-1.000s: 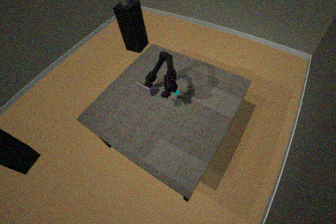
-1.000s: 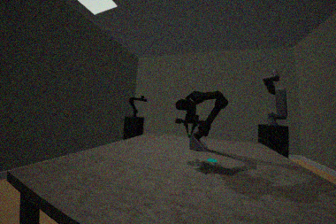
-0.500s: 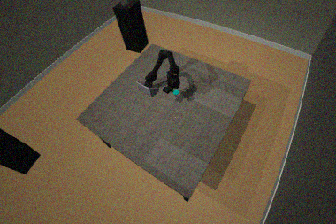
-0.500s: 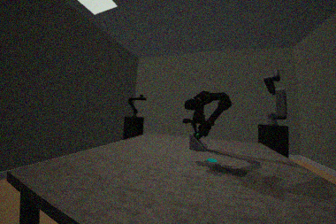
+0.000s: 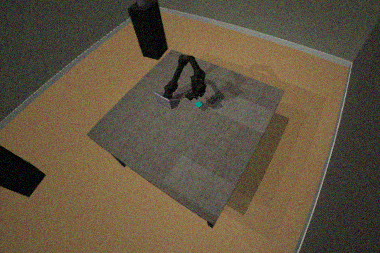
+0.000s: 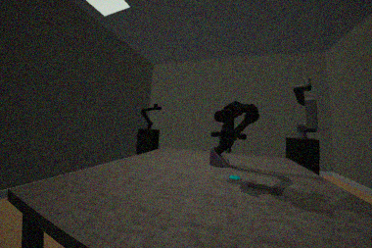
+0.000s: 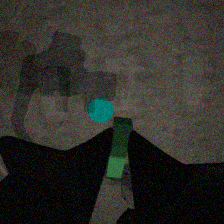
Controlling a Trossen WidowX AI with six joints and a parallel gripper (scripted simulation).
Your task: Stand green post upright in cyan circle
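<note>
Now: gripper tip 10 mm past the cyan circle, 50 mm to the right of it and 150 mm above it. Round my gripper tip: green post 20 mm behind, 10 mm to the left.
</note>
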